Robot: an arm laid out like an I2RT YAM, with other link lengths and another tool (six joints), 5 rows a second.
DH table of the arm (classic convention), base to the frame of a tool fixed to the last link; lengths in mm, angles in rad. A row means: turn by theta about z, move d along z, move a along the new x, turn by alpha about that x. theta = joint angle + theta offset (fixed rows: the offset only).
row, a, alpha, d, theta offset
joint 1, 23.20, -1.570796, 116.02, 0.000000
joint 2, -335.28, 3.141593, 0.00, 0.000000
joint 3, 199.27, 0.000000, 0.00, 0.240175
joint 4, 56.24, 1.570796, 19.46, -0.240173
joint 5, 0.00, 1.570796, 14.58, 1.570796
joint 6, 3.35, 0.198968, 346.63, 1.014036
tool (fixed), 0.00, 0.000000, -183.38, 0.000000
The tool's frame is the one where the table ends.
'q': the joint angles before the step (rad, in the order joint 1, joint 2, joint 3, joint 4, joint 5, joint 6). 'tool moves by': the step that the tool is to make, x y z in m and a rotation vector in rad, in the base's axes. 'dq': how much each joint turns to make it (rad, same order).
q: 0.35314 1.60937 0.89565 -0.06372 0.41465 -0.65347
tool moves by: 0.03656 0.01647 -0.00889 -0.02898 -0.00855 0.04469
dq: 0.01036 0.12103 0.08112 0.05769 -0.00373 -0.04970
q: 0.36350 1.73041 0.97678 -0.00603 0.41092 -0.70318
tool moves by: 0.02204 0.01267 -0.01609 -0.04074 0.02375 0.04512
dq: 0.01306 0.09850 0.05625 0.02423 -0.00261 -0.04733
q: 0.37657 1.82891 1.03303 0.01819 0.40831 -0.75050
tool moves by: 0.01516 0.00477 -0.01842 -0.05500 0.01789 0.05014
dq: 0.00192 0.07766 0.01643 0.05258 -0.00283 -0.07140
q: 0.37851 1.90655 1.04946 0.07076 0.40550 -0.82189
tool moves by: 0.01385 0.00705 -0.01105 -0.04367 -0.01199 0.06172
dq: 0.00650 0.05348 0.00433 0.07406 -0.00805 -0.07689
